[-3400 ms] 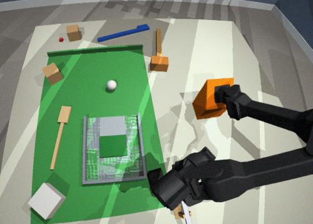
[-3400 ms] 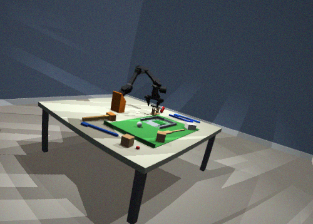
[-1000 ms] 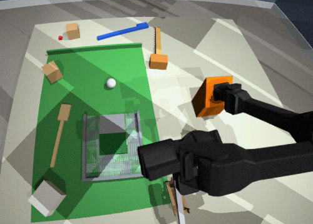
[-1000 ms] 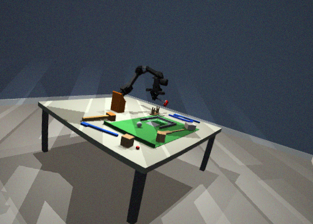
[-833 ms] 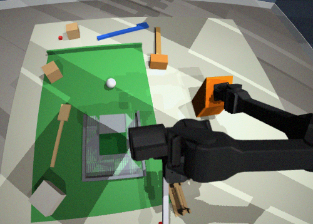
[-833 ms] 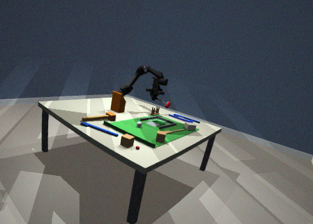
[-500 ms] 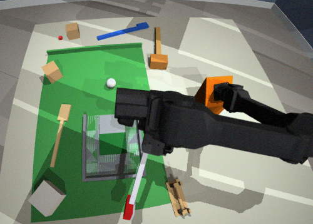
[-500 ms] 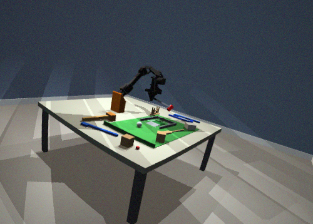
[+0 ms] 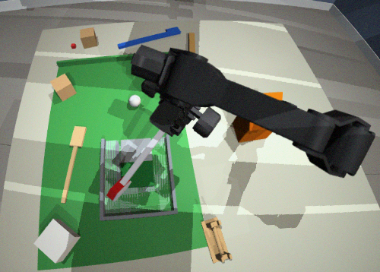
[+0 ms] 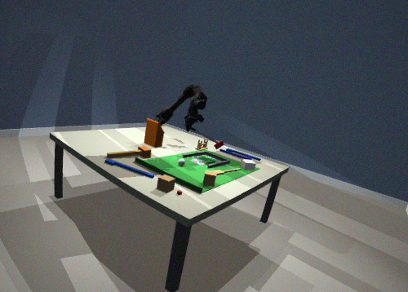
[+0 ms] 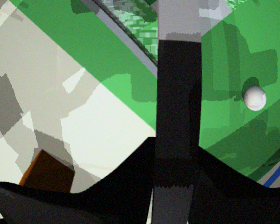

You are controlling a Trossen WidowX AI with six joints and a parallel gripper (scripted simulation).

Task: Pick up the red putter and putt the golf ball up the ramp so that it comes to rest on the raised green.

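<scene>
Right now my gripper tip is 9 cm short of the red putter, 8 cm to the right of it and 2 cm above it. Also, from my gripper tip: green mat (19 cm ahead, 4 cm to the right, 17 cm below); then wooden stand (5 cm behind, 33 cm to the left, 14 cm below); then white golf ball (10 cm ahead, 17 cm to the right, 15 cm below).
</scene>
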